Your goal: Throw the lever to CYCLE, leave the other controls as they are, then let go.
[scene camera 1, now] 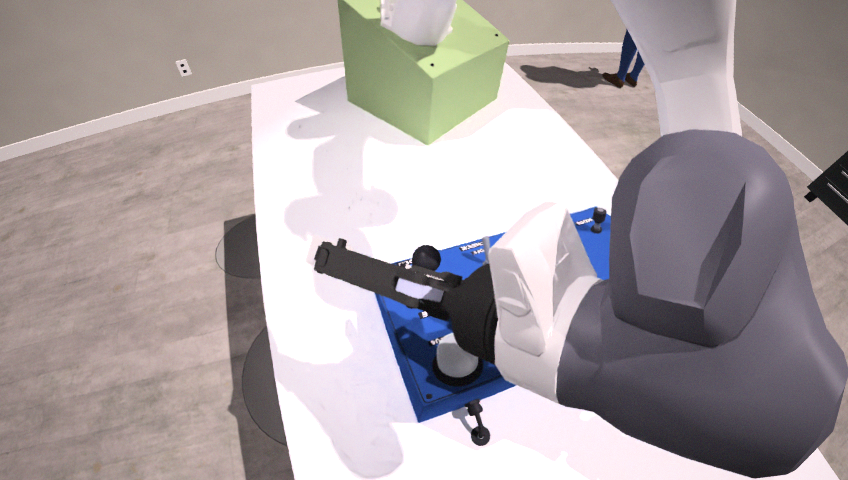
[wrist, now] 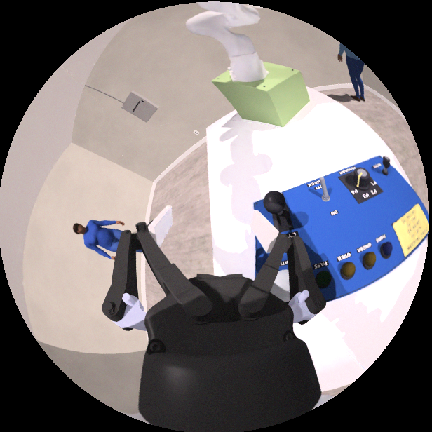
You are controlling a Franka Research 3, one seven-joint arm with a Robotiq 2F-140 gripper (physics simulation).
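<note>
The lever, with a black ball knob [scene camera 1: 426, 257] [wrist: 275, 201], stands on the blue control panel [scene camera 1: 410, 356] [wrist: 350, 225]. Its knob is near the HOLD lettering in the scene view. The CYCLE lettering is partly hidden behind a finger in the wrist view, and the lever's base is hidden in the scene view. My gripper [wrist: 212, 216] is open and empty. In the wrist view the knob shows just beyond the tip of the right finger, outside the space between the fingers. Whether finger and knob touch I cannot tell.
A toggle switch [scene camera 1: 486, 249] [wrist: 324, 190], a PROGRAM dial [wrist: 362, 178], a small black switch [scene camera 1: 598, 217] [wrist: 386, 165], a white dome [scene camera 1: 457, 356] and several coloured buttons are on the panel. A black side handle [scene camera 1: 477, 422] sticks out. A green box [scene camera 1: 428, 89] [wrist: 270, 100] stands farther back.
</note>
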